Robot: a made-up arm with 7 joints.
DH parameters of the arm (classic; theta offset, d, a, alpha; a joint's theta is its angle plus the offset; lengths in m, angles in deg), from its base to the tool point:
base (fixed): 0 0 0 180
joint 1: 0 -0.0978 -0.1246 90
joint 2: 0 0.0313 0.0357 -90
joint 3: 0 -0.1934 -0.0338 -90
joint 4: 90 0.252 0.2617 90
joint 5: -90 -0.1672 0.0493 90
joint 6: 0 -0.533 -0.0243 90
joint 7: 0 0.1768 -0.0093 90
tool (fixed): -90 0.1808 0 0
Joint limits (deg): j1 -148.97..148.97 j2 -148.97..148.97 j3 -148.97..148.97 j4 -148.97..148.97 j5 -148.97..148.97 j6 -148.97..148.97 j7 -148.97..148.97
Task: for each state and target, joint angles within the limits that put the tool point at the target. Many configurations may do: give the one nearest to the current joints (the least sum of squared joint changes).
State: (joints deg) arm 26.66 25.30 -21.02 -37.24 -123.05 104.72 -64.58
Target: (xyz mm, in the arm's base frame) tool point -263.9 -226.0 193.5
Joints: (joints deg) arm 5.11 37.65 -49.40 -27.20 -127.73 136.26 -92.59
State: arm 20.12 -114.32 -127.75 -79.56 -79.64 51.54 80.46
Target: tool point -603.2 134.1 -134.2
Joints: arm 32.50 -88.38 -133.53 -71.74 -76.47 34.42 79.89
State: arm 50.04 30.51 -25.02 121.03 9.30 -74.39 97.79
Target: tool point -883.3 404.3 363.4
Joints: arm 56.20 37.85 -8.16 94.08 9.23 -75.73 79.29
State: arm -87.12 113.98 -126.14 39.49 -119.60 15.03 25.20
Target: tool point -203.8 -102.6 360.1
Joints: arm -70.12 128.13 -120.26 73.88 -134.20 25.48 29.26
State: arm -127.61 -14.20 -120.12 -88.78 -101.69 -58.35 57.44
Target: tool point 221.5 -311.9 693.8
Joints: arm -120.02 5.93 -114.63 -91.78 -106.80 -57.22 64.63
